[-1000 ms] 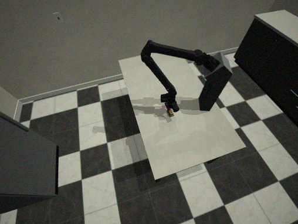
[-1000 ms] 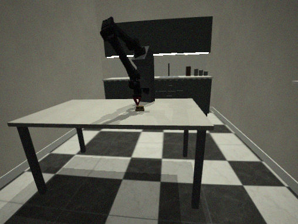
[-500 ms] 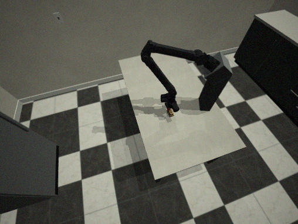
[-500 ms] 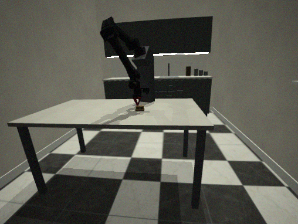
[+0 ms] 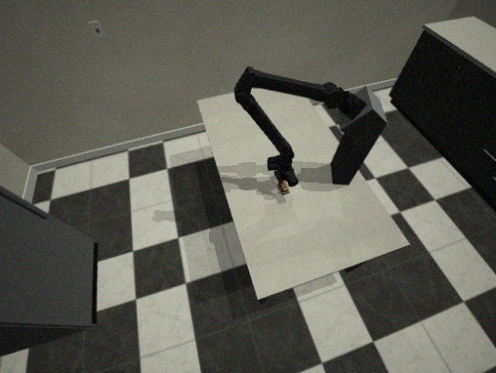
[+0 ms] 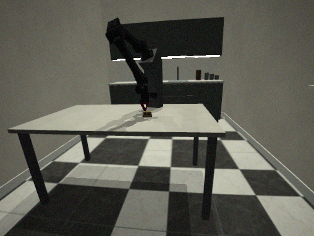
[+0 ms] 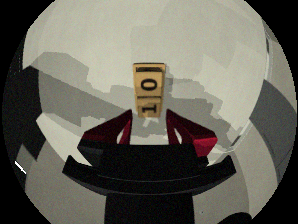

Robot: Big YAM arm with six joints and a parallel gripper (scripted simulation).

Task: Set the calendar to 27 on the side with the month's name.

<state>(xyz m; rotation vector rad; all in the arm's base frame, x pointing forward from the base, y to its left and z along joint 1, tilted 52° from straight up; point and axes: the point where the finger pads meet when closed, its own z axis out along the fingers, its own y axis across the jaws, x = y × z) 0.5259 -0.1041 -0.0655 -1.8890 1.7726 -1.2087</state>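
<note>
The wooden tray lies 5 cm below my hand and 2 cm to the left of it.
</note>
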